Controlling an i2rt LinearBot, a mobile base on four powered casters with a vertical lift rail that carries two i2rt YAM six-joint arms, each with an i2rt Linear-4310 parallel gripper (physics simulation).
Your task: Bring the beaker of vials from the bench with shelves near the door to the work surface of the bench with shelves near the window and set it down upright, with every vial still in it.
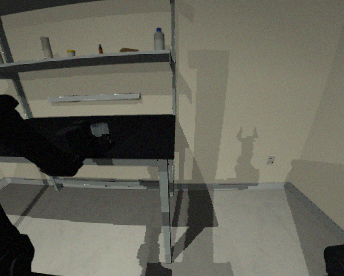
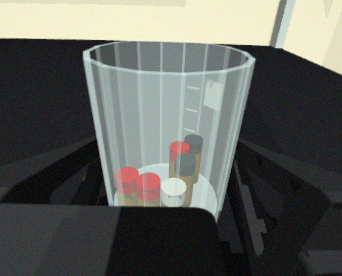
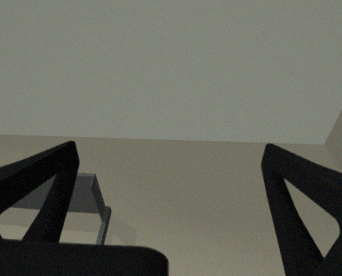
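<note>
A clear beaker (image 1: 100, 130) (image 2: 162, 110) stands upright on the black work surface (image 1: 150, 135) (image 2: 45, 85) of a bench with shelves. It holds several vials with red, white and dark grey caps, such as a red-capped vial (image 2: 127, 180) and a white-capped vial (image 2: 173, 191). My left gripper (image 2: 167, 143) is partly open around the beaker, one finger on each side; whether the pads touch the glass cannot be seen. Its dark palm hides the beaker's lower front. My right gripper (image 3: 170, 152) is wide open and empty, up in front of wall and ceiling, away from the beaker.
A shelf (image 1: 115, 59) above the work surface carries a blue-capped bottle (image 1: 159, 40), a grey cylinder (image 1: 46, 47), a yellow-lidded jar (image 1: 71, 52) and small items. A light rail (image 1: 95, 98) is on the wall below it. The bench's right front leg (image 1: 165, 210) reaches the floor.
</note>
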